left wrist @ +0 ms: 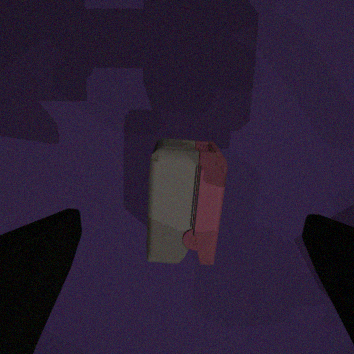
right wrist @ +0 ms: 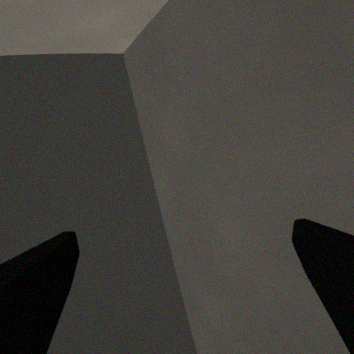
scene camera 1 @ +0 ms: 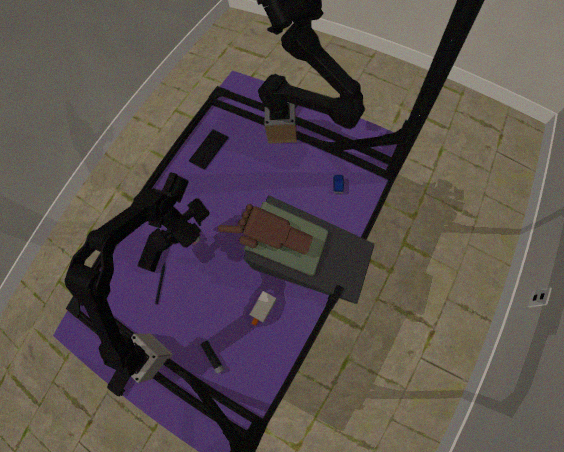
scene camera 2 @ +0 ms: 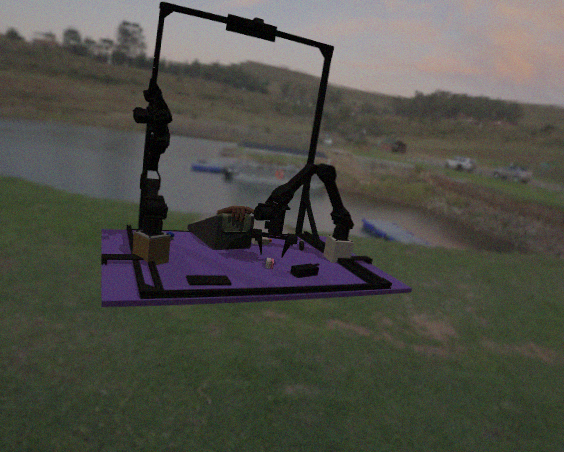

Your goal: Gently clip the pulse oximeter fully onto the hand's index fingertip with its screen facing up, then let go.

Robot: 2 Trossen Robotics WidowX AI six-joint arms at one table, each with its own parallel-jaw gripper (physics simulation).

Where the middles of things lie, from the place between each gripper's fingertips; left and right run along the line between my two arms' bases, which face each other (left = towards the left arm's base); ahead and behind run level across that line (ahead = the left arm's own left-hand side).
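The grey block (scene camera 1: 345,258) is 370 mm behind my left hand and 110 mm to the right of it. My left hand is 30 mm above the pulse oximeter (left wrist: 186,182).
My right hand is 610 mm above the grey block, 420 mm to the right of it and 350 mm past it. The pulse oximeter is 630 mm below my right hand, 520 mm to the left of it and 20 mm ahead of it.
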